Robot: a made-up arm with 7 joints.
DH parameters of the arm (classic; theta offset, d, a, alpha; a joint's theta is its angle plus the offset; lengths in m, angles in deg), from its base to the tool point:
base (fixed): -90 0.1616 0 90
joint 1: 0 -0.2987 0.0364 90
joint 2: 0 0.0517 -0.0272 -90
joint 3: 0 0.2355 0.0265 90
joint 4: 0 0.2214 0.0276 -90
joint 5: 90 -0.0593 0.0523 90
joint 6: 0 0.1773 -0.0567 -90
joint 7: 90 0.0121 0.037 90
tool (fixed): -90 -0.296 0 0
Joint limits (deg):
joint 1: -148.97..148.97
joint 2: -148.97..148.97
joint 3: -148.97..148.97
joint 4: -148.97..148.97
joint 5: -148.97..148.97
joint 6: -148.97..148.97
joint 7: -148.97..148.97
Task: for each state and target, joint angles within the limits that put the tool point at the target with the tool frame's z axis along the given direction. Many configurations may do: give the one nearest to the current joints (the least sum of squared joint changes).
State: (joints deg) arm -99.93 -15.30 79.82 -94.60 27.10 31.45 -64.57
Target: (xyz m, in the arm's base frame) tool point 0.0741 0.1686 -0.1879 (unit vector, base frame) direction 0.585 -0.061 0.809
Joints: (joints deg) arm -101.60 -21.19 84.98 -101.68 29.53 29.24 -87.34
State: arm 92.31 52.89 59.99 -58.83 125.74 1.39 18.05
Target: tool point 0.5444 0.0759 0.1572 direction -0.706 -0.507 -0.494
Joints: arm 88.54 109.40 66.38 -47.05 107.14 4.64 57.74
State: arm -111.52 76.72 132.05 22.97 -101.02 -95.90 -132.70
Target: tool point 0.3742 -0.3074 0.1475 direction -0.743 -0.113 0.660
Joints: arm -95.40 102.45 144.61 28.92 -114.59 -82.64 -139.93
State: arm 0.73 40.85 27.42 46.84 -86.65 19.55 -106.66
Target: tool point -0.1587 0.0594 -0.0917 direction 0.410 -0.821 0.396
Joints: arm 26.25 58.31 57.58 74.07 -136.43 30.60 -130.81
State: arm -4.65 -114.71 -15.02 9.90 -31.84 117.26 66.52
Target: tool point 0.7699 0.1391 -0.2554 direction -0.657 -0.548 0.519
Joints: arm 14.27 -129.66 7.70 5.70 -36.83 125.05 77.75
